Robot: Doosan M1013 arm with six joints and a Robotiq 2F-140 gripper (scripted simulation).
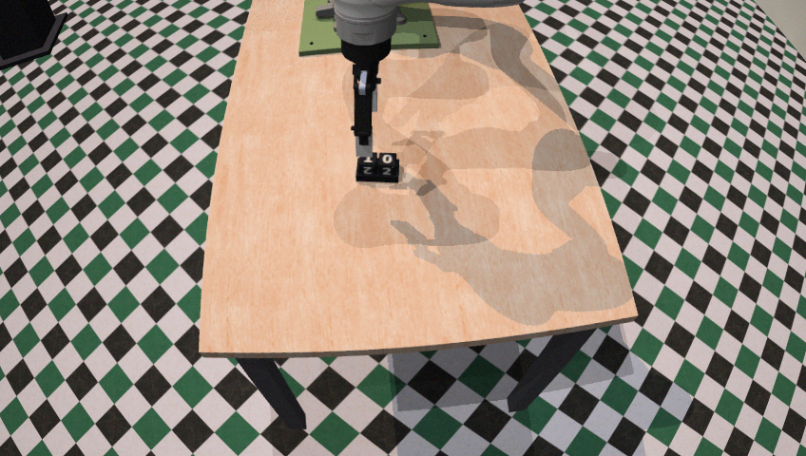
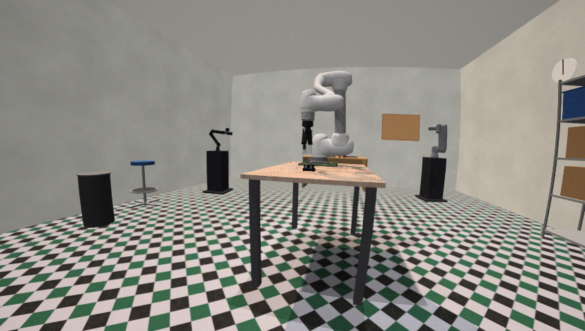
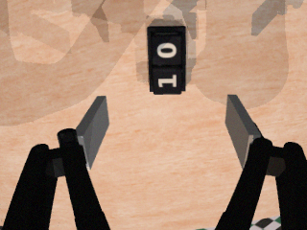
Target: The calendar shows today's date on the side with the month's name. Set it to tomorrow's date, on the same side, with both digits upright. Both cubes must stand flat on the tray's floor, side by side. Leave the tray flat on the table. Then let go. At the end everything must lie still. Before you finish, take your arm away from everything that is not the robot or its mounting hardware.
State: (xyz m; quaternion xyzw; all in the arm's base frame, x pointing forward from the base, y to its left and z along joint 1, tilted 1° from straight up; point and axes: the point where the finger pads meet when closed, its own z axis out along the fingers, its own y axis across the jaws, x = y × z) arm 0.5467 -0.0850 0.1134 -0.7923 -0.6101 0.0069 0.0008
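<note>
My gripper is now 11 cm above the black cube, 3 cm to the right of it and 1 cm short of it. Round my hand: black tray (13 cm below, 2 cm to the left).
</note>
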